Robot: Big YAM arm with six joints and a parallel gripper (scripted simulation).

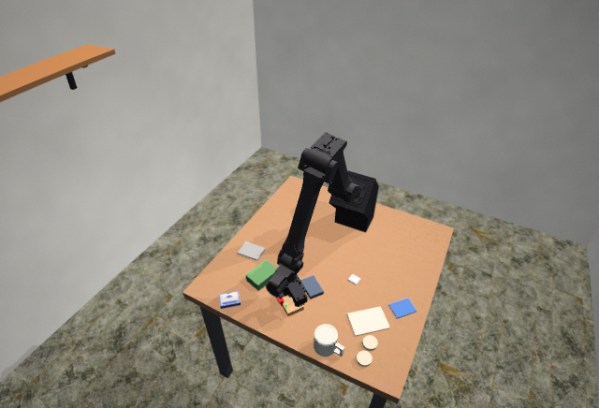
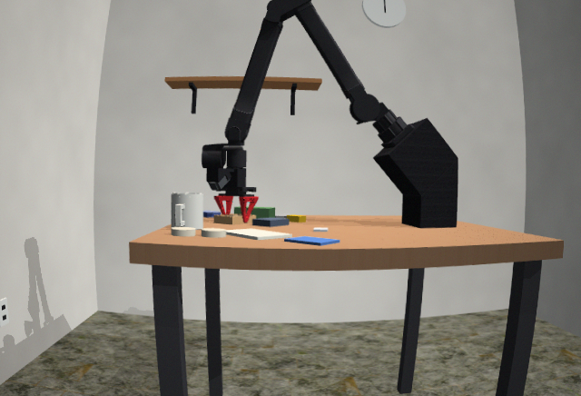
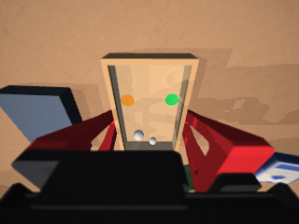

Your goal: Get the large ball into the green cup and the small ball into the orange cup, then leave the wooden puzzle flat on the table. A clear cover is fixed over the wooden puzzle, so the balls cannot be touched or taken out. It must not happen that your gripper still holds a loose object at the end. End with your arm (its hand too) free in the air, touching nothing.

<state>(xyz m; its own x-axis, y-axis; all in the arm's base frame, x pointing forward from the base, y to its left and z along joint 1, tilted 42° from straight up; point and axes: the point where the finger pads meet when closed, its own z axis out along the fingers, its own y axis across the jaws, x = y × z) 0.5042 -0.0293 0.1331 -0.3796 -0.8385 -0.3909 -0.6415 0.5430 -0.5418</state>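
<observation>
My gripper is now 10 cm past the dark blue block and 4 cm to the right of it. Also, from my hand: yellow block: 17 cm behind, 10 cm to the right; then wooden puzzle: 1 cm below; then green block: 16 cm to the right, 4 cm behind, 1 cm above.
</observation>
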